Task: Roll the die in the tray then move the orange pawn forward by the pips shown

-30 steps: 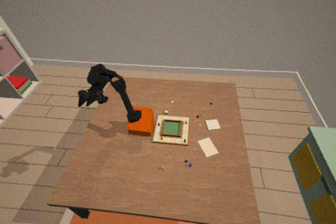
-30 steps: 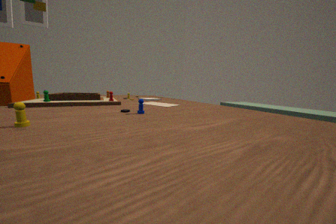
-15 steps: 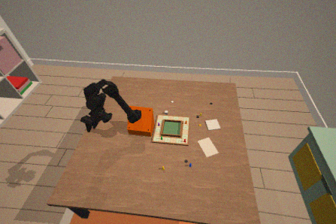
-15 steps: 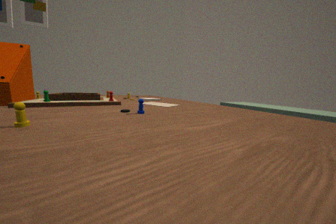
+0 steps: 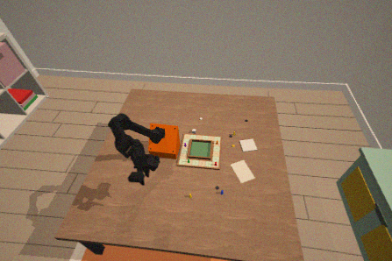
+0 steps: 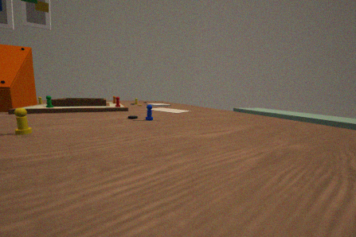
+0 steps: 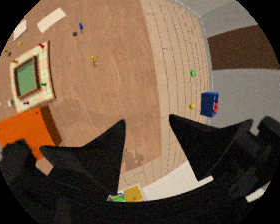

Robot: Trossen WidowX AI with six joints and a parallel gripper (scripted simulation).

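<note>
My gripper tip is now 160 mm short of the white die, 600 mm to the right of it and 280 mm above it. Round my gripper tip: blue pawn 390 mm ahead, 120 mm to the left, 270 mm below; green pawn 160 mm ahead, 320 mm to the left, 260 mm below; red pawn 340 mm ahead, 310 mm to the left, 260 mm below.
</note>
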